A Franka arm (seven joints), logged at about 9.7 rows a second.
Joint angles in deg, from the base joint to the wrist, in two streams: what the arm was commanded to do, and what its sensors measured. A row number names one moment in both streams.
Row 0, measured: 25.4, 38.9, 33.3, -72.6, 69.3, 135.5, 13.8
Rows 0 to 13, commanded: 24.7, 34.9, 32.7, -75.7, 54.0, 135.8, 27.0; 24.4, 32.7, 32.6, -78.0, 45.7, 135.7, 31.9; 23.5, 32.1, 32.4, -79.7, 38.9, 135.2, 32.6; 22.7, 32.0, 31.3, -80.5, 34.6, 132.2, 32.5; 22.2, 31.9, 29.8, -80.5, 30.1, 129.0, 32.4; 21.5, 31.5, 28.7, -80.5, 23.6, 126.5, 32.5; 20.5, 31.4, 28.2, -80.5, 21.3, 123.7, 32.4; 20.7, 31.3, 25.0, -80.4, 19.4, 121.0, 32.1; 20.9, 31.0, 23.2, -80.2, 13.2, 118.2, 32.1; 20.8, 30.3, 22.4, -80.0, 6.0, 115.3, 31.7; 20.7, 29.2, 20.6, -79.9, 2.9, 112.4, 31.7; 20.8, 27.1, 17.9, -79.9, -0.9, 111.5, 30.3; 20.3, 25.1, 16.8, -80.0, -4.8, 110.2, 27.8; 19.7, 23.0, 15.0, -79.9, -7.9, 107.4, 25.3
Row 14, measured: 20.4, 27.6, 16.7, -77.6, -4.6, 109.9, 28.0
